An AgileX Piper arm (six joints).
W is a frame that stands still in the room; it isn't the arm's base.
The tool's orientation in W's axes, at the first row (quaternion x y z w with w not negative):
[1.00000, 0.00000, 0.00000, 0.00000]
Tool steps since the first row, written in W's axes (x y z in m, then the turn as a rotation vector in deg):
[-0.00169, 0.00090, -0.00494, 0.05, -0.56, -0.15]
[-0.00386, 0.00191, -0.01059, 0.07, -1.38, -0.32]
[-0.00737, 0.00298, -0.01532, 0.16, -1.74, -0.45]
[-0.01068, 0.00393, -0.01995, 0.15, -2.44, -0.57]
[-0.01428, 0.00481, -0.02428, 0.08, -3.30, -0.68]
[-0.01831, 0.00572, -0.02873, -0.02, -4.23, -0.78]
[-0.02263, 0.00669, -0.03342, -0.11, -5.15, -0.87]
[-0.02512, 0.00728, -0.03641, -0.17, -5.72, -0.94]
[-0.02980, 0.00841, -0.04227, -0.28, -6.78, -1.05]
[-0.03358, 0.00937, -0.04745, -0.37, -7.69, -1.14]
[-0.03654, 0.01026, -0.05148, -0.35, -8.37, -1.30]
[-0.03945, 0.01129, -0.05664, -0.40, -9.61, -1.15]
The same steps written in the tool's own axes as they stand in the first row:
[-0.00169, -0.00090, 0.00494, 0.05, 0.56, 0.15]
[-0.00386, -0.00191, 0.01059, 0.07, 1.38, 0.32]
[-0.00737, -0.00298, 0.01532, 0.16, 1.74, 0.45]
[-0.01068, -0.00393, 0.01995, 0.15, 2.44, 0.57]
[-0.01428, -0.00481, 0.02428, 0.08, 3.30, 0.68]
[-0.01831, -0.00572, 0.02873, -0.02, 4.23, 0.78]
[-0.02263, -0.00669, 0.03342, -0.11, 5.15, 0.87]
[-0.02512, -0.00728, 0.03641, -0.17, 5.72, 0.94]
[-0.02980, -0.00841, 0.04227, -0.28, 6.78, 1.05]
[-0.03358, -0.00937, 0.04745, -0.37, 7.69, 1.14]
[-0.03654, -0.01026, 0.05148, -0.35, 8.37, 1.30]
[-0.03945, -0.01129, 0.05664, -0.40, 9.61, 1.15]

